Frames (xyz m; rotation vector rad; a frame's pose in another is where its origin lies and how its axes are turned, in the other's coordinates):
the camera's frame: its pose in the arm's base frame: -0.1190 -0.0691 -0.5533 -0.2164 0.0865 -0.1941
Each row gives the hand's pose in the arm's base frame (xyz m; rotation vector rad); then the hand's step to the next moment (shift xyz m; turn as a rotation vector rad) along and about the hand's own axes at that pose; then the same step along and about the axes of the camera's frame.
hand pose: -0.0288 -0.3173 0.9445 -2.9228 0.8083 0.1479
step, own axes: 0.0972 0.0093 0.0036 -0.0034 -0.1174 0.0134
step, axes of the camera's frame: 0.0886 -0.0365 -0.0190 0.0351 0.1105 0.0234
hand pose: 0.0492 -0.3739 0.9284 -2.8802 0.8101 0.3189
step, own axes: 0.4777 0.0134 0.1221 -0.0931 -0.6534 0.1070
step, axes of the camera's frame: 0.4229 -0.0989 -0.2337 0.1217 0.6467 0.1183
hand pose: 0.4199 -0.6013 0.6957 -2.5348 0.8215 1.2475
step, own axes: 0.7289 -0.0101 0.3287 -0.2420 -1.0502 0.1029
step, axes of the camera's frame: 0.2185 0.0588 -0.7670 0.1874 1.0221 0.3038
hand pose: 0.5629 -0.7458 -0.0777 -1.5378 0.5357 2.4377
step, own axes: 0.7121 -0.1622 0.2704 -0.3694 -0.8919 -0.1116
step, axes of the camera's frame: -0.4754 0.2764 -0.5514 0.4004 0.8197 0.3351
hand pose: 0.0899 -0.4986 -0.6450 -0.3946 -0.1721 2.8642
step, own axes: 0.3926 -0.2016 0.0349 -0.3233 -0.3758 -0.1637
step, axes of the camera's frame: -0.3799 0.2271 -0.0096 0.3648 0.3633 0.0868
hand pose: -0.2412 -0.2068 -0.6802 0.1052 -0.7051 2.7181
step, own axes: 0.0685 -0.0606 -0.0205 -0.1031 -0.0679 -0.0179
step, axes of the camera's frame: -0.0605 0.0642 0.0315 0.1105 0.0544 0.0196
